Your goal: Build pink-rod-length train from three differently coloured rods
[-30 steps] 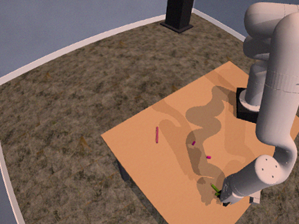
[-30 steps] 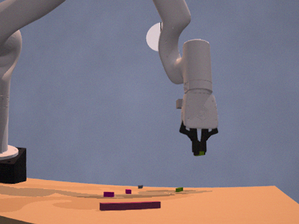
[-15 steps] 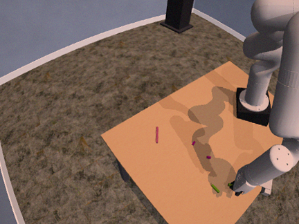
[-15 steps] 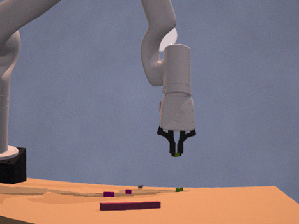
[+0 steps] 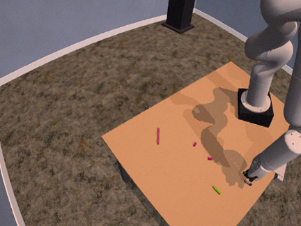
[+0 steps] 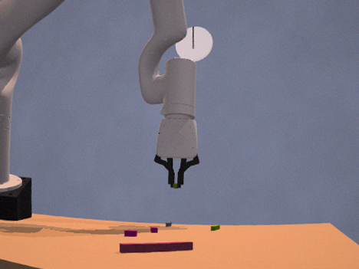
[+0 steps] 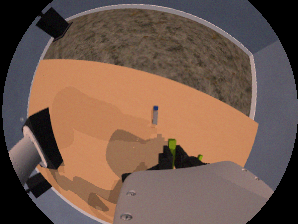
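Right now the grey rod is 120 mm below my hand, 40 mm to the left of it and 30 mm behind it. Round my hand: blue rod: 120 mm below, 70 mm to the left, 30 mm behind; pink rod: 460 mm to the right, 120 mm below, 90 mm ahead.
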